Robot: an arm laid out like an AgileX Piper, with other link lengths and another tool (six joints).
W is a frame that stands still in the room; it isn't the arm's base.
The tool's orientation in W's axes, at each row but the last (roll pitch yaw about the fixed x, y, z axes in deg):
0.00 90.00 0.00
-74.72 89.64 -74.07
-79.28 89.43 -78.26
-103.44 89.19 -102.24
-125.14 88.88 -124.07
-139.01 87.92 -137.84
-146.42 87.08 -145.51
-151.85 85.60 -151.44
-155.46 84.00 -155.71
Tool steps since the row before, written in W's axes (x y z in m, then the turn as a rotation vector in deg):
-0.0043 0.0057 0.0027 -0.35 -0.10 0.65
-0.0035 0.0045 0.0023 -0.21 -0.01 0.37
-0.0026 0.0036 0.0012 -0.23 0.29 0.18
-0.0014 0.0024 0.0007 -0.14 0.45 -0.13
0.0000 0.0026 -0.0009 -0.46 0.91 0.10
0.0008 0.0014 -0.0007 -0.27 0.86 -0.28
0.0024 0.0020 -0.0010 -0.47 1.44 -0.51
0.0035 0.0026 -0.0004 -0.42 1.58 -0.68
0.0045 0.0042 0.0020 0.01 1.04 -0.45
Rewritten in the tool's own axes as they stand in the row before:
-0.0027 0.0057 -0.0043 -0.65 -0.10 -0.35
-0.0023 0.0045 -0.0034 -0.37 -0.01 -0.21
-0.0012 0.0036 -0.0025 -0.18 0.29 -0.22
-0.0007 0.0024 -0.0014 0.12 0.45 -0.13
0.0009 0.0026 0.0001 -0.11 0.92 -0.44
0.0006 0.0014 0.0008 0.27 0.87 -0.24
0.0008 0.0020 0.0025 0.49 1.46 -0.43
0.0001 0.0026 0.0035 0.65 1.61 -0.36
-0.0026 0.0041 0.0043 0.40 1.06 0.05

